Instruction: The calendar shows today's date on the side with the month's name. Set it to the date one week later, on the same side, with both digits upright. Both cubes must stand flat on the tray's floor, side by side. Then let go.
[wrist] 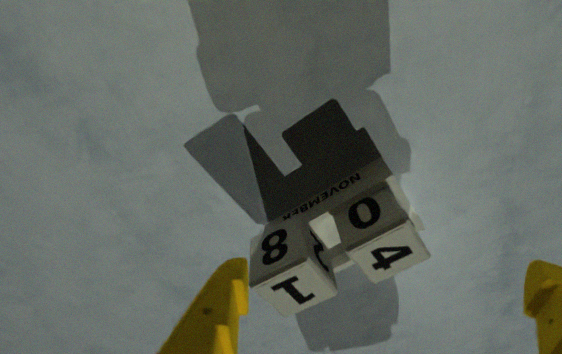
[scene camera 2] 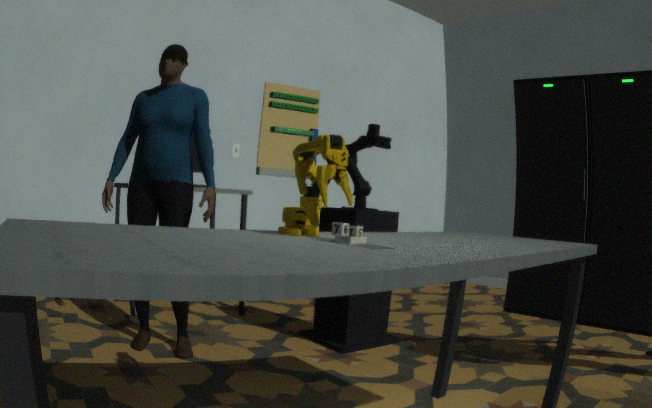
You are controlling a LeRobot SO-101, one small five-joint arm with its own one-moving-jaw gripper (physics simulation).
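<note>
One white cube (scene camera 2: 341, 229) (wrist: 276, 265) shows 8 on the NOVEMBER side, 1 on top and 2 on its inner side; 7 and 6 show in the scene view. It looks higher than the other and overhangs the tray's end. The other cube (scene camera 2: 356, 231) (wrist: 389, 237) shows 0 on the month side and 4 on top. From that side they read 08, with a gap between them. The white tray (scene camera 2: 354, 240) (wrist: 381, 171) is partly hidden under the cubes. My gripper (scene camera 2: 338, 204) (wrist: 389, 261) is open and empty, above the calendar, with its jaws wide apart.
The grey table (scene camera 2: 200, 255) (wrist: 100, 250) carries the calendar and the yellow arm's base (scene camera 2: 300, 220). Shadows fall around the tray. A black arm (scene camera 2: 357, 175) stands behind on a dark pedestal (scene camera 2: 382, 220). A person in blue (scene camera 2: 162, 135) stands behind the table.
</note>
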